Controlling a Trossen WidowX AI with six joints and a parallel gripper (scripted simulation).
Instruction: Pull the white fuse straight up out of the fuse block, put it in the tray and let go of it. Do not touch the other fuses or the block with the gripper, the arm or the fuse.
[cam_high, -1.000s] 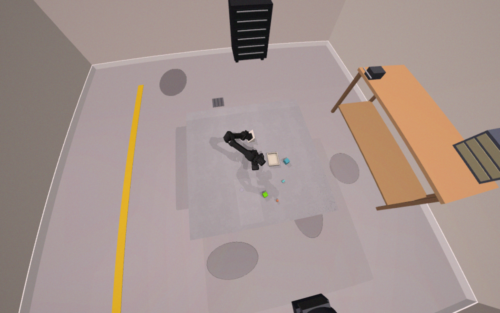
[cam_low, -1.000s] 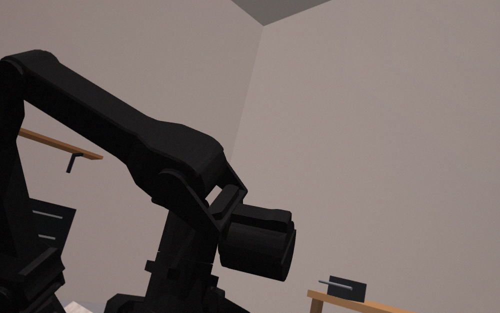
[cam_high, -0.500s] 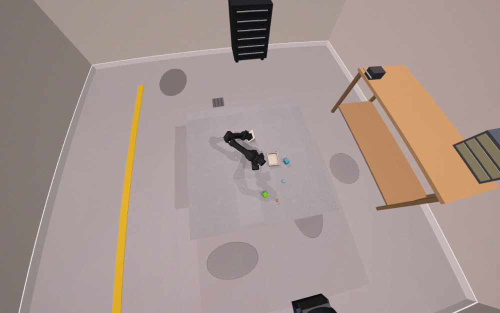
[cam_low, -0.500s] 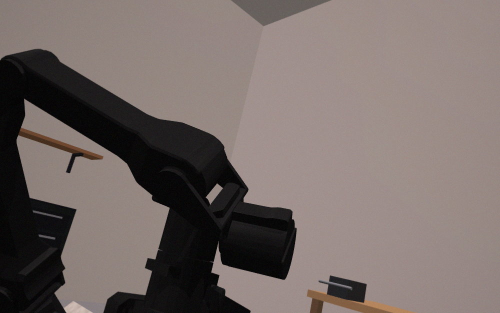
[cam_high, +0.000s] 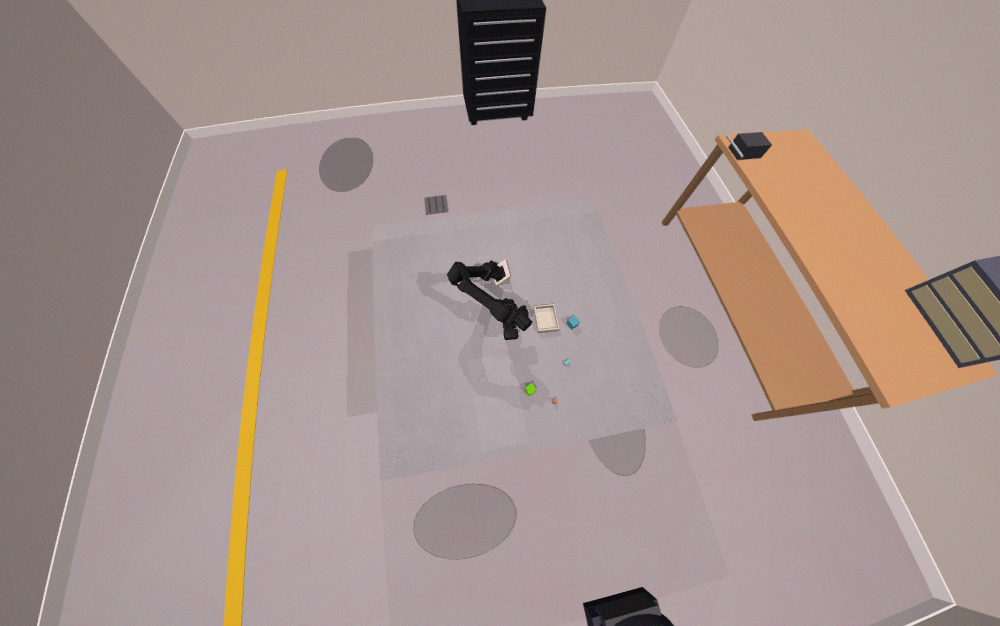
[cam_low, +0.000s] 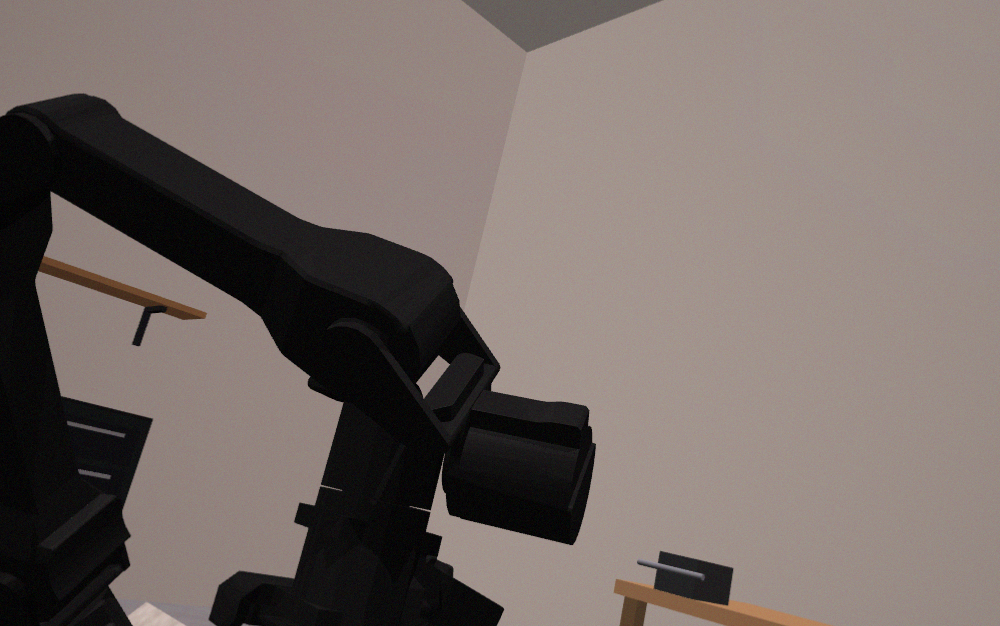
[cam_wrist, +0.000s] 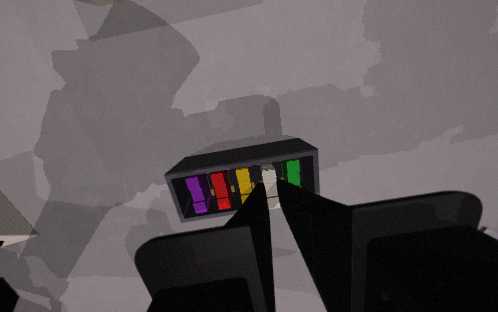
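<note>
Right now the yellow fuse is 20 mm below my gripper tip and 20 mm behind it. From my gripper tip the other things lie so: red fuse 40 mm behind, 20 mm below, 10 mm to the left; then green fuse 20 mm below, 20 mm ahead; then white fuse 10 mm below.
</note>
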